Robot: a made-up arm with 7 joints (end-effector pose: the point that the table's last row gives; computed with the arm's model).
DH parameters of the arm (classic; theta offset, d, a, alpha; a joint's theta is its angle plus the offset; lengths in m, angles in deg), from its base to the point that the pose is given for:
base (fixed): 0 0.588 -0.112 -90
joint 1: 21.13 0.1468 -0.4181 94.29
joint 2: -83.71 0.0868 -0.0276 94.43
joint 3: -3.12 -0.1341 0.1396 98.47
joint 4: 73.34 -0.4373 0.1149 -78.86
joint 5: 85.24 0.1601 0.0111 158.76
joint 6: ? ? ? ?
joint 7: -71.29 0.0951 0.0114 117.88
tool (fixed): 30.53 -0.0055 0 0
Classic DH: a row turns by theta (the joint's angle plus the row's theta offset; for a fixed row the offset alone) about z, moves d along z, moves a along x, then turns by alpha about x.
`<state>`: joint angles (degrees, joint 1 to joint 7).
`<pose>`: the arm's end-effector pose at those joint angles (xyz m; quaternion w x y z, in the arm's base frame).
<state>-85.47 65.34 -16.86 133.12 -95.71 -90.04 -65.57</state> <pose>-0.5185 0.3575 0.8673 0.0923 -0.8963 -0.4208 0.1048</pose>
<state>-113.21 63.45 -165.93 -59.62 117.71 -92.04 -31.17</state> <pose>0.2038 -0.0216 -0.1380 0.6840 0.0723 -0.0415 -0.7247</pose>
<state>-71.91 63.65 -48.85 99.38 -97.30 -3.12 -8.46</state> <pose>-0.4583 0.2899 0.9846 0.1700 -0.7414 -0.4884 -0.4275</pose>
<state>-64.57 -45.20 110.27 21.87 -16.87 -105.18 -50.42</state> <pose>-0.1224 0.2983 0.3078 0.5358 -0.5854 0.4027 0.4560</pose>
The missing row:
joint 6: -40.74 -0.1894 0.0457 96.13
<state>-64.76 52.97 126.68 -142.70 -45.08 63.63 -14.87</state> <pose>-1.0488 0.5206 0.0392 0.3133 0.0402 0.5713 -0.7575</pose>
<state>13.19 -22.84 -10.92 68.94 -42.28 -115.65 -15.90</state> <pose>0.0781 0.0809 1.0472 0.9316 -0.2258 0.1438 0.2460</pose>
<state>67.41 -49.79 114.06 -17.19 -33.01 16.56 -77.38</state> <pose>-0.3108 0.5094 0.7869 0.4515 -0.4076 0.4891 -0.6251</pose>
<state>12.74 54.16 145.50 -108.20 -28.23 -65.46 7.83</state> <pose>-0.8525 0.2010 1.1209 0.6658 0.0616 -0.2853 -0.6866</pose>
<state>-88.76 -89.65 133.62 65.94 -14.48 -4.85 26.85</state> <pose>0.0840 -0.1606 0.4854 0.1313 0.7831 -0.5824 0.1738</pose>
